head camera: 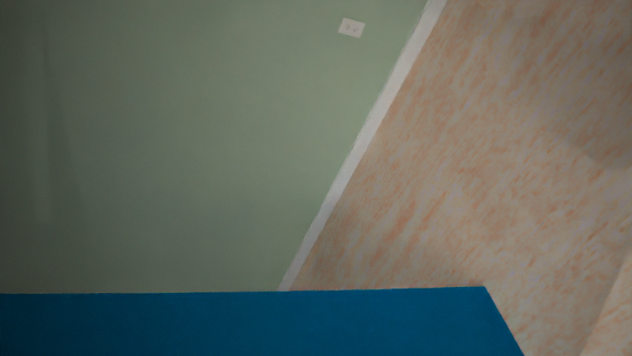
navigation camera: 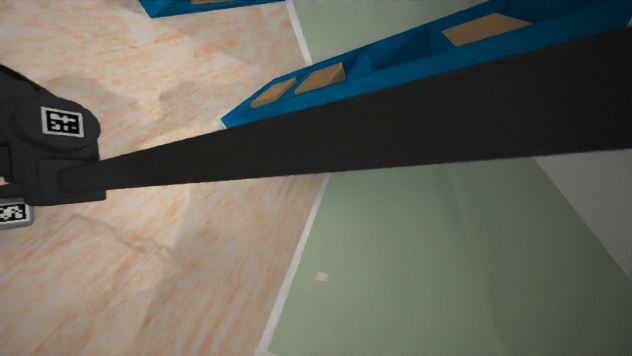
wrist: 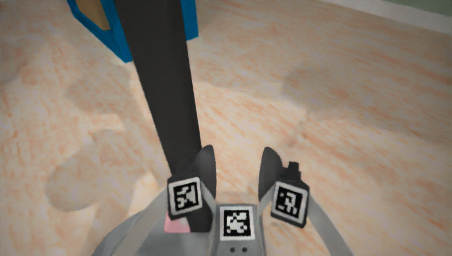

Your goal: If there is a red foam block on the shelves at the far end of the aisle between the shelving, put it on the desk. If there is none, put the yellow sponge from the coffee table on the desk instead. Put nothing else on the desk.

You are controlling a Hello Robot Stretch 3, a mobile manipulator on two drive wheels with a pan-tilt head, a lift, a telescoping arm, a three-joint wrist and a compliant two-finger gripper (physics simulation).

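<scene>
A blue shelf unit (head camera: 454,313) is visible, also at (navigation camera: 424,51). The gripper (wrist: 238,164) is visible as well.
</scene>
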